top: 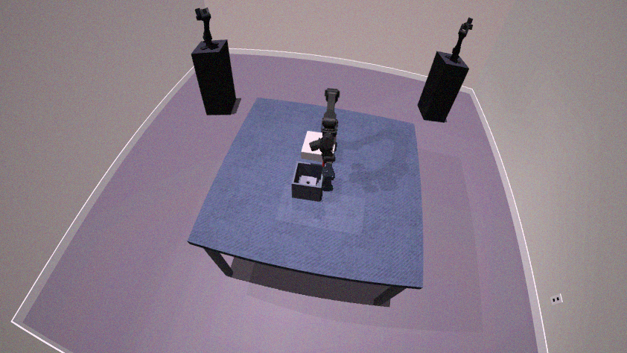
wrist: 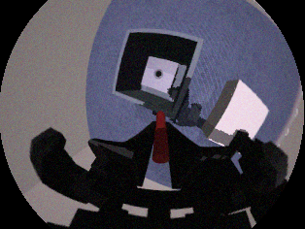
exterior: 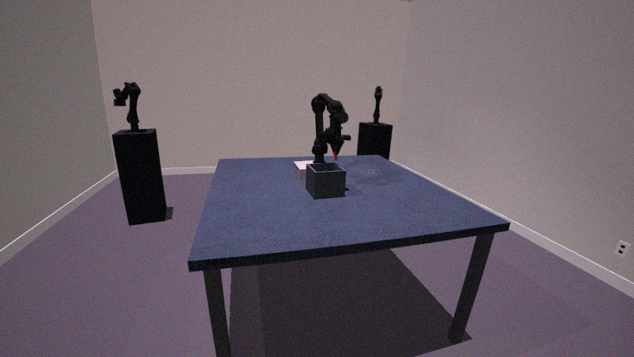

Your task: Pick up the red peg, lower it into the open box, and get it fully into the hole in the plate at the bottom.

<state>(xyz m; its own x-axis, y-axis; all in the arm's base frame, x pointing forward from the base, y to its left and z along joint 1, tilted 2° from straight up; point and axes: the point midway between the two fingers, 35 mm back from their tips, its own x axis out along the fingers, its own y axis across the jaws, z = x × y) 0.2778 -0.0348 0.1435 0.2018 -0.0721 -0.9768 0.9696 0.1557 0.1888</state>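
My gripper tip is 14 cm above the pale plate, 8 cm to the left of it and 5 cm short of it. Round my gripper tip: small red peg 1 cm above.
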